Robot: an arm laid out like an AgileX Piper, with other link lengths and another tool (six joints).
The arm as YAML. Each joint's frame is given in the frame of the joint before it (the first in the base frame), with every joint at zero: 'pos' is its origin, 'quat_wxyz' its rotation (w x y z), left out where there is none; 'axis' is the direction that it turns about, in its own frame. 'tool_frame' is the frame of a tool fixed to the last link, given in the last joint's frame.
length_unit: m
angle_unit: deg
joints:
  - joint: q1
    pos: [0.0, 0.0, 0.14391]
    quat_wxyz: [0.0, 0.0, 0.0, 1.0]
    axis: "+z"
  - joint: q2
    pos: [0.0, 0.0, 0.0]
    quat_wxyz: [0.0, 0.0, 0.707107, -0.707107]
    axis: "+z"
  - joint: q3
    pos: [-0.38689, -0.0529, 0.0]
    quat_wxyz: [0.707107, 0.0, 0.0, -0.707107]
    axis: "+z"
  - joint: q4
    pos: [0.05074, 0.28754, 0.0]
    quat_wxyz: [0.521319, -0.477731, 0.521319, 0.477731]
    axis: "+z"
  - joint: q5
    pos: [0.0, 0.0, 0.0]
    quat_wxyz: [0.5, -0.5, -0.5, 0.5]
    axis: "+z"
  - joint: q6
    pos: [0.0, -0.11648, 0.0]
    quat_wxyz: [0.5, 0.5, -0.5, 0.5]
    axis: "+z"
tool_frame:
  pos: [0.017, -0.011, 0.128]
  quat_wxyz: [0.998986, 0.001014, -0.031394, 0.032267]
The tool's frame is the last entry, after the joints.
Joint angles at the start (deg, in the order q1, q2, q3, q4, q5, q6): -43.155 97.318 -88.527 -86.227 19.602 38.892
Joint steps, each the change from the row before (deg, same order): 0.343 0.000 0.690 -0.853 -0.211 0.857; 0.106 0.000 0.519 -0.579 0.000 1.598; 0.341 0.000 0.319 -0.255 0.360 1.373; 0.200 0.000 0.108 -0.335 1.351 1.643; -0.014 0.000 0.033 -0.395 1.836 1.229; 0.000 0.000 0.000 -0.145 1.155 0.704; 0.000 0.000 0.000 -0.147 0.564 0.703; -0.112 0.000 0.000 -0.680 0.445 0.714; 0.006 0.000 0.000 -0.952 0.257 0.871; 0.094 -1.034 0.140 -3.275 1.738 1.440; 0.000 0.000 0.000 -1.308 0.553 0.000; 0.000 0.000 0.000 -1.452 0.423 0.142; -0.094 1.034 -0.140 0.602 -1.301 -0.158; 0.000 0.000 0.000 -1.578 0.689 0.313; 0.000 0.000 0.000 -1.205 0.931 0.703
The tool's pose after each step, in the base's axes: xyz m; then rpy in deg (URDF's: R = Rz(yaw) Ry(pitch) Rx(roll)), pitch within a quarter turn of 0, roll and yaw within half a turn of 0. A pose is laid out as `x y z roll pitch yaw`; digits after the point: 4 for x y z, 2 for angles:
0.4038 -0.4801 0.4815 93.76 45.40 27.88
0.4048 -0.4791 0.4776 94.17 44.52 28.18
0.4065 -0.4771 0.4751 94.46 43.54 28.25
0.4035 -0.4782 0.4747 94.43 42.39 26.95
0.3967 -0.4818 0.4752 94.24 41.72 24.90
0.3924 -0.4839 0.4756 94.14 41.27 23.63
0.3905 -0.4849 0.4759 94.04 40.75 22.95
0.3879 -0.4866 0.4772 93.65 40.69 22.14
0.3871 -0.4872 0.4789 93.10 40.70 21.55
0.3768 -0.4861 0.4952 89.89 41.83 18.00
0.3746 -0.4873 0.4979 88.92 42.97 16.90
0.3730 -0.4882 0.5010 87.82 44.07 15.83
0.3819 -0.4910 0.4893 89.55 44.14 18.18
0.3794 -0.4924 0.4927 88.32 45.20 16.78
0.3761 -0.4939 0.4957 87.27 45.53 15.21

